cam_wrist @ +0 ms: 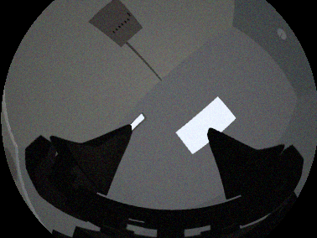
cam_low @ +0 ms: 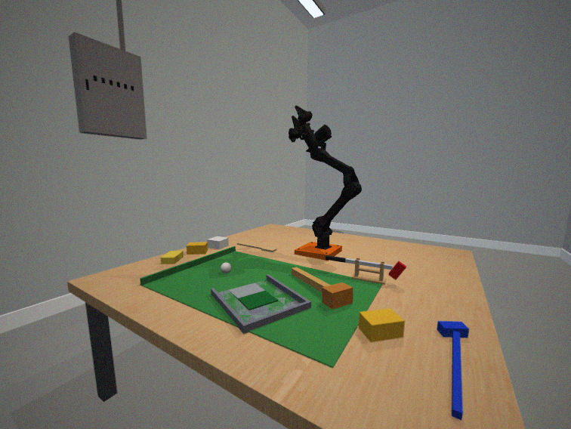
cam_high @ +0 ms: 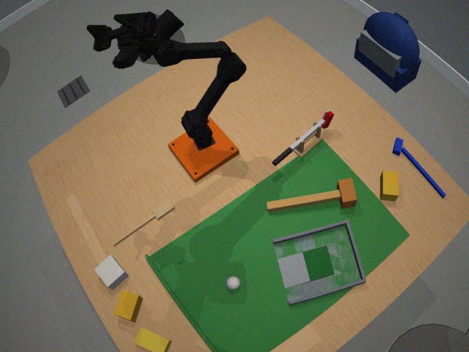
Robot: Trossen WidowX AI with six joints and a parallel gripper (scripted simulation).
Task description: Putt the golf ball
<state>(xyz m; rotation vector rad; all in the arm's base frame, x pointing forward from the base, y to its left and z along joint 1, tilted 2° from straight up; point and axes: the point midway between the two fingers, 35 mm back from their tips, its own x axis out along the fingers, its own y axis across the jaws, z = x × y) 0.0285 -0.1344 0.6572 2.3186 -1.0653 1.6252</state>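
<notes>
The red putter is 650 mm below my gripper tip, 480 mm to the left of it and 140 mm ahead of it. Also, from my gripper tip: white golf ball 680 mm below, 470 mm ahead, 40 mm to the left; low green wall 690 mm below, 500 mm ahead, 120 mm to the right; white block 680 mm below, 300 mm to the right, 270 mm ahead.
</notes>
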